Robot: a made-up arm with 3 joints. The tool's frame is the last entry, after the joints.
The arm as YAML. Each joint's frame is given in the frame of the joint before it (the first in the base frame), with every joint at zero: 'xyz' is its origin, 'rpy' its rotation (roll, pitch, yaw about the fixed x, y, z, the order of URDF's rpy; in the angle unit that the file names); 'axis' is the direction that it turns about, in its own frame. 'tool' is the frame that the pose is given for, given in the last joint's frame.
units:
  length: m
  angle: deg
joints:
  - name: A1
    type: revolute
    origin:
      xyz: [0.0, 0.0, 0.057]
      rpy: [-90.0, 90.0, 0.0]
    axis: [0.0, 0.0, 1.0]
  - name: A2
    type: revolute
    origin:
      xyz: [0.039, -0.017, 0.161]
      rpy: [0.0, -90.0, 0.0]
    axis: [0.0, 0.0, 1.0]
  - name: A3
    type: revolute
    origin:
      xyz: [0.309, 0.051, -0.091]
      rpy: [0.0, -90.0, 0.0]
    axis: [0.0, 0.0, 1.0]
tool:
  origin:
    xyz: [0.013, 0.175, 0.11]
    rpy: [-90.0, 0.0, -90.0]
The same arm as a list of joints. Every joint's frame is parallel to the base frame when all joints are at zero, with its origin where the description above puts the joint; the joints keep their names.
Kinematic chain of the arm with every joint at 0, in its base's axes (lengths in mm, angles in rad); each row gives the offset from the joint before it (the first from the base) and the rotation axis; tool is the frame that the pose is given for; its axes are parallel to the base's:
A1: xyz 0.0 0.0 57.0 axis +y
A2: xyz 17.0 161.0 -39.0 axis +z
A3: xyz -51.0 309.0 -91.0 axis -y
tool: xyz -175.0 -110.0 13.0

